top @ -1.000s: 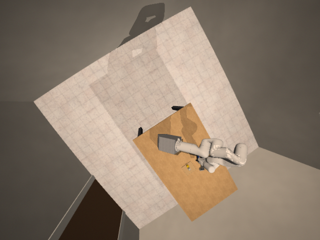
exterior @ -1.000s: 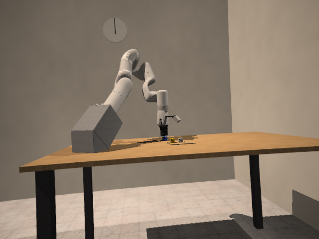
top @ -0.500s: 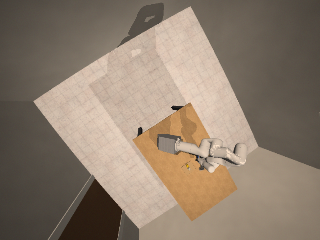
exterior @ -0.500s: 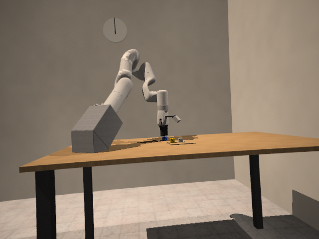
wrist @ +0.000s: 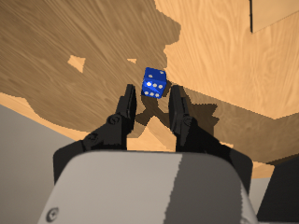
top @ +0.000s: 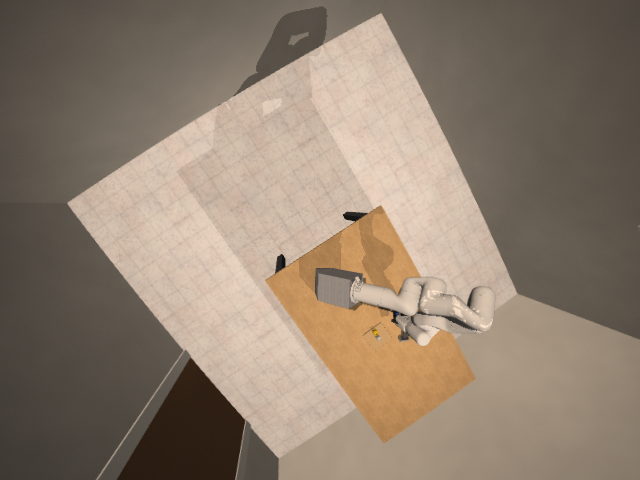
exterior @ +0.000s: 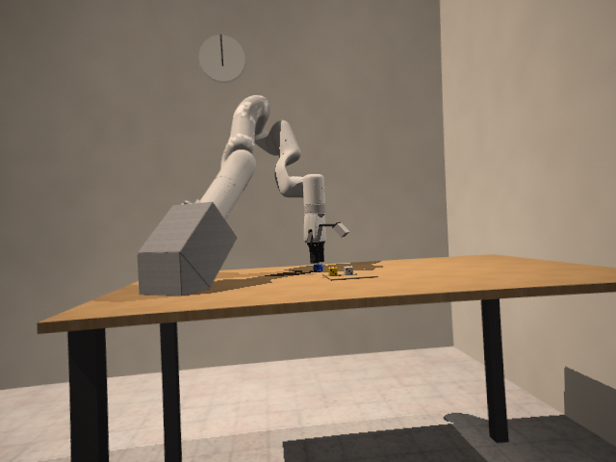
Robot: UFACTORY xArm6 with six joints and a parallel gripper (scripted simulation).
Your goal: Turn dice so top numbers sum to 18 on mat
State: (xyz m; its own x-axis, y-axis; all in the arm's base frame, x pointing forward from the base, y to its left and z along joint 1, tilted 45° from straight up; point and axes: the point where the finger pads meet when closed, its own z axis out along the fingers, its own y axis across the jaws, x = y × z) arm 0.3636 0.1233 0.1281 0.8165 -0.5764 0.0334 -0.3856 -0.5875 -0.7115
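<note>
My gripper is now 4 cm above the blue die. The rest, counted from my hand: white die 9 cm ahead, 17 cm to the right, 3 cm below; yellow die 4 cm ahead, 17 cm to the right, 3 cm below; tan mat 9 cm ahead, 17 cm to the right, 5 cm below.
</note>
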